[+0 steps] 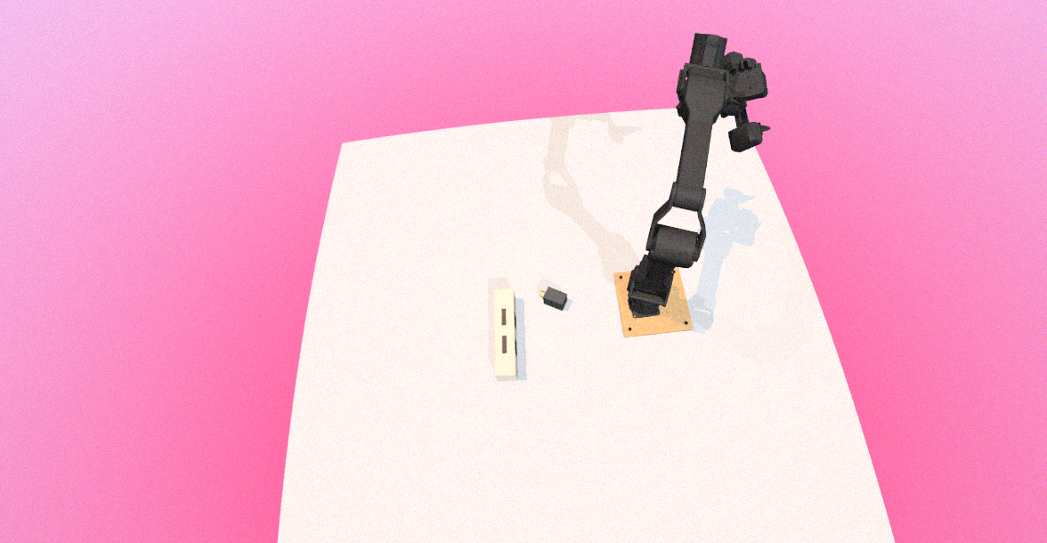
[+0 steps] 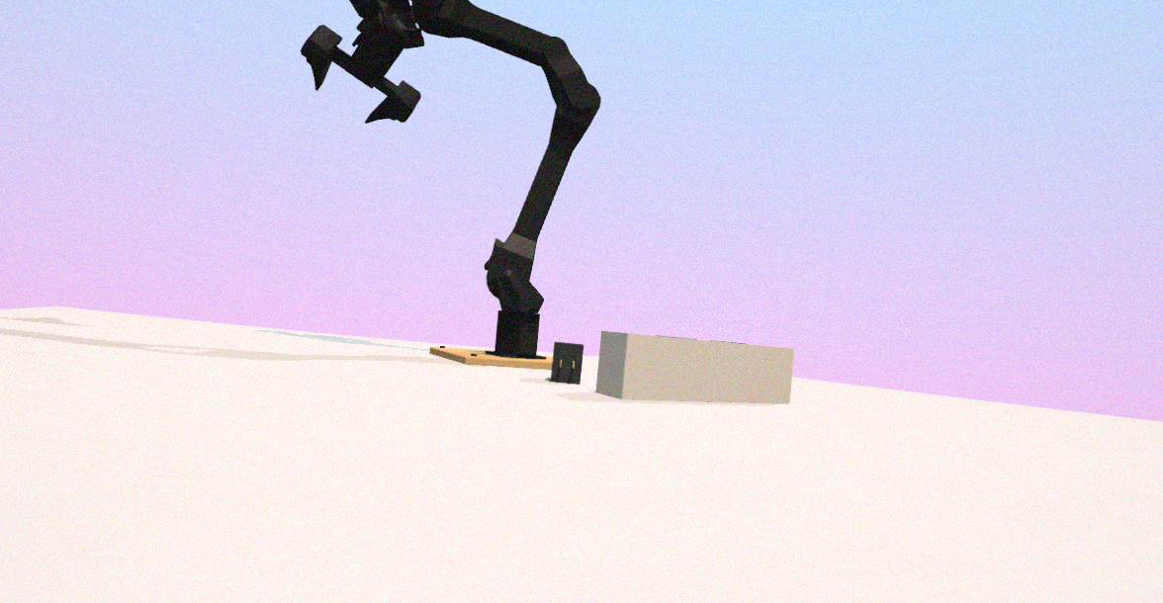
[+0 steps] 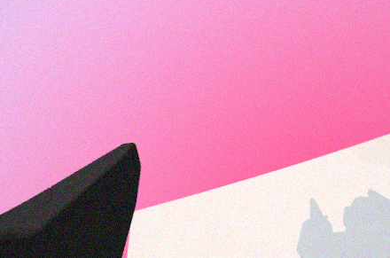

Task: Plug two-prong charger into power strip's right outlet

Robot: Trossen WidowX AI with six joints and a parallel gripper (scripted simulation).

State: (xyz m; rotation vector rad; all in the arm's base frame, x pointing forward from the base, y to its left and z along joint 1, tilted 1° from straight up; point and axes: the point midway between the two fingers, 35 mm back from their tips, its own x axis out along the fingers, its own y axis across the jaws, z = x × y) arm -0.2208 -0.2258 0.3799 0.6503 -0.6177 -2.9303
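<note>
Right now the two-prong charger is 470 mm ahead of my gripper tip, 190 mm to the left of it and 350 mm below it.
</note>
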